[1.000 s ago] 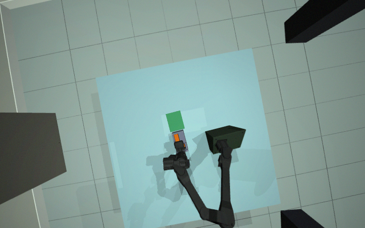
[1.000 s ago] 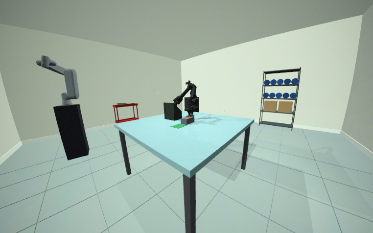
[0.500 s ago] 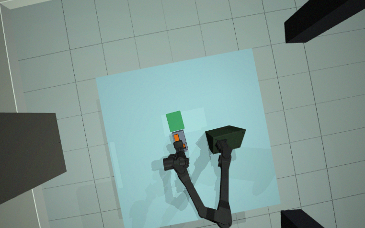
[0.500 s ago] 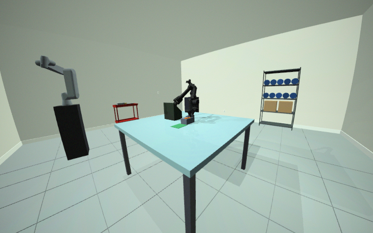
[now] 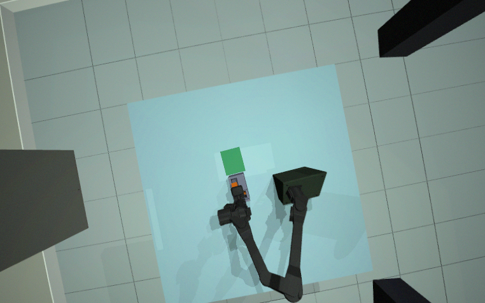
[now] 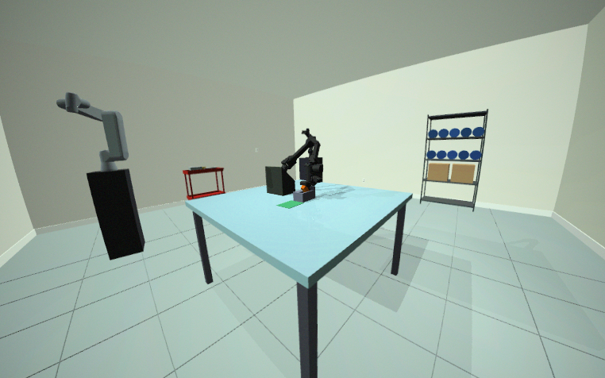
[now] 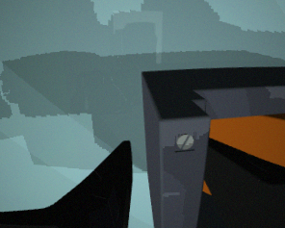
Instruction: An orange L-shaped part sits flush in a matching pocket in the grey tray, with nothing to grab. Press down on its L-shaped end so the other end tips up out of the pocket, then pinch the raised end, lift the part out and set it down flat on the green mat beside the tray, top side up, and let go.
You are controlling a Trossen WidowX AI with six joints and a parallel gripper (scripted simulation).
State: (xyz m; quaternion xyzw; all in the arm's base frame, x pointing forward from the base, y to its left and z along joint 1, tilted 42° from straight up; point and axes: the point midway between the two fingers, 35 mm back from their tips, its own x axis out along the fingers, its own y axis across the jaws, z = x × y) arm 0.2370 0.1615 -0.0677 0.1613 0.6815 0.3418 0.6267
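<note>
Now: the orange L-shaped part 5 cm to the right of my gripper tip and 1 cm above it. Round my gripper tip: green mat (4 cm ahead, 22 cm to the right, 5 cm below).
</note>
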